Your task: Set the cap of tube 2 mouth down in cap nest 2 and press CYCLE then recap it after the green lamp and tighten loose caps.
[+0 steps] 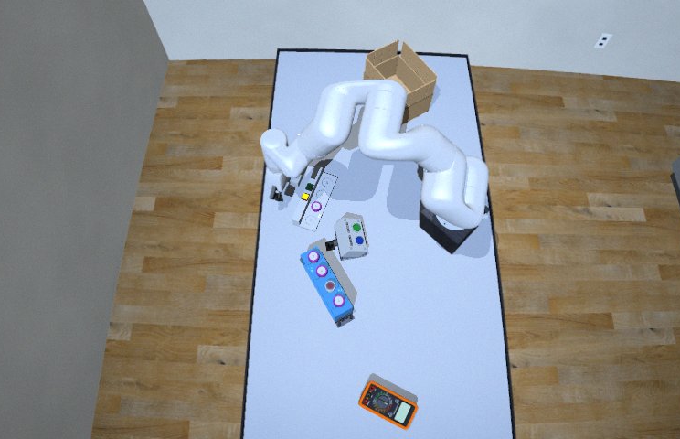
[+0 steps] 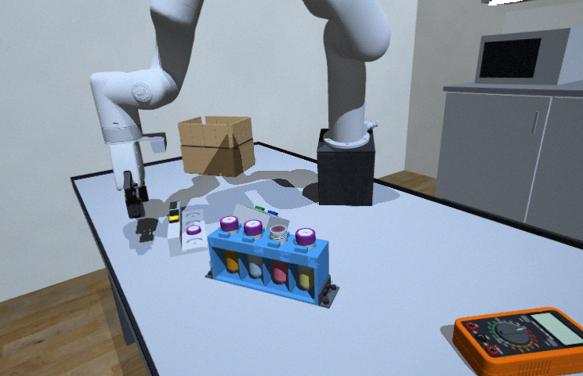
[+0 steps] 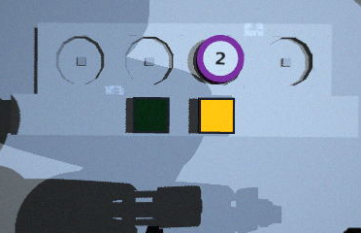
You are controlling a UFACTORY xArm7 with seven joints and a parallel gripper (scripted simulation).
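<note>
Now: hand 11 cm past the purple cap marked 2, 9 cm above it and 1 cm to the right of it. Also, from my hand: key housing: 25 cm behind, 10 cm to the left, 5 cm below; then green ready key: 26 cm behind, 8 cm to the left, 4 cm below; then cap 4: 22 cm to the left, 15 cm behind, 1 cm above.
</note>
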